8 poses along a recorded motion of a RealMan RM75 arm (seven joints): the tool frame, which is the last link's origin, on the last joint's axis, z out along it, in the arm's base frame.
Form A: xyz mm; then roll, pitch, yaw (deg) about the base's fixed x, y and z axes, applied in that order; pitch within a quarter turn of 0, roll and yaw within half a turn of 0.
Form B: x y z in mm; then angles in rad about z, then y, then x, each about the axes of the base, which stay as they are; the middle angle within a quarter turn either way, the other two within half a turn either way. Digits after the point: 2 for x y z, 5 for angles.
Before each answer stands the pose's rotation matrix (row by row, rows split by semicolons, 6 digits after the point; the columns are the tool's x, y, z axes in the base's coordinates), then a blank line. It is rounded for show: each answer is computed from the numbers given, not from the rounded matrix.
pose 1, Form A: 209.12 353.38 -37.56 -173.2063 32.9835 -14.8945
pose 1, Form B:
0.810643 -0.317471 -0.492006; -0.215612 -0.943062 0.253270; -0.544397 -0.099229 -0.832938

209.12 353.38 -37.56 0.37327 -0.51439 -2.84641
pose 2, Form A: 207.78 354.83 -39.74 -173.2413 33.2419 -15.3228
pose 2, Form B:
0.806633 -0.324641 -0.493915; -0.221015 -0.940702 0.257357; -0.548175 -0.098430 -0.830551

207.78 354.83 -39.74 0.38263 -0.51659 -2.84111
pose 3, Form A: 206.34 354.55 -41.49 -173.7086 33.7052 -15.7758
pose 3, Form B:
0.800568 -0.328757 -0.501008; -0.226173 -0.940004 0.255417; -0.554920 -0.091164 -0.826894

206.34 354.55 -41.49 0.38966 -0.52476 -2.84200
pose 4, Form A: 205.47 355.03 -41.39 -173.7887 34.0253 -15.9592
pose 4, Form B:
0.796847 -0.331547 -0.505085; -0.227878 -0.939168 0.256974; -0.559559 -0.089671 -0.823925

205.47 355.03 -41.39 0.39429 -0.52948 -2.83926
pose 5, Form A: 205.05 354.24 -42.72 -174.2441 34.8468 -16.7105
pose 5, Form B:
0.786025 -0.340971 -0.515658; -0.235976 -0.936464 0.259520; -0.571384 -0.082307 -0.816545

205.05 354.24 -42.72 0.40929 -0.54178 -2.83386
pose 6, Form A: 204.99 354.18 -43.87 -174.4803 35.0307 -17.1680
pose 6, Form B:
0.782360 -0.346559 -0.517504; -0.241702 -0.934716 0.260551; -0.574015 -0.078763 -0.815048

204.99 354.18 -43.87 0.41699 -0.54393 -2.83218
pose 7, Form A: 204.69 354.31 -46.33 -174.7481 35.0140 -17.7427
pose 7, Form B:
0.780055 -0.353486 -0.516296; -0.249588 -0.932431 0.261301; -0.573777 -0.074968 -0.815574

204.69 354.31 -46.33 0.42547 -0.54252 -2.83154
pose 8, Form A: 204.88 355.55 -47.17 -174.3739 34.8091 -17.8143
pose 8, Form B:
0.781691 -0.357739 -0.510863; -0.251189 -0.930346 0.267134; -0.570844 -0.080493 -0.817103

204.88 355.55 -47.17 0.42920 -0.53619 -2.82562
